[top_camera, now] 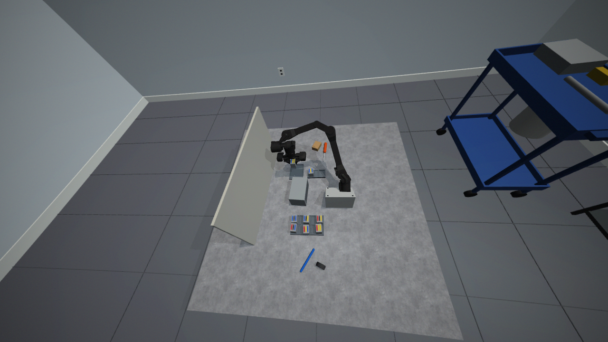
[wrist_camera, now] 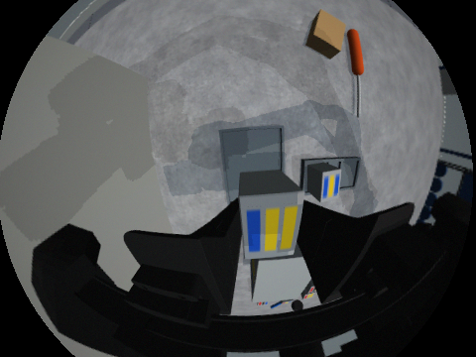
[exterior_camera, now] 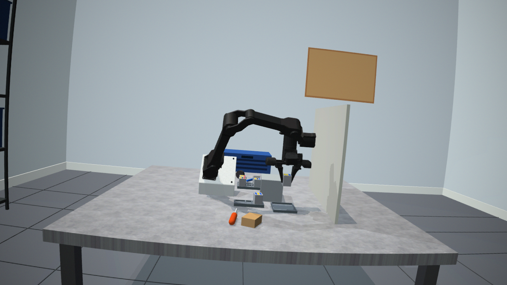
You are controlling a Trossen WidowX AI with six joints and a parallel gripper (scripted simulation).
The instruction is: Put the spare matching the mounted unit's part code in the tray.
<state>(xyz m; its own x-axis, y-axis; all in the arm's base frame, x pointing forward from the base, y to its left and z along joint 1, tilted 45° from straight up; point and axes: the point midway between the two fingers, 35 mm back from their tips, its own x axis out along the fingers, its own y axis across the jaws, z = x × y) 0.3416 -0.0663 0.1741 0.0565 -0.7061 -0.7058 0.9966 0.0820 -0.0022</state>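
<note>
Right now the grey tray is 110 mm below my gripper tip. Also, from my gripper tip: grey mounted unit (180 mm to the left, 60 mm below, 50 mm behind); small rack (150 mm behind, 100 mm below, 10 mm to the left); tall grey panel (190 mm ahead, 170 mm to the left, 110 mm above).
</note>
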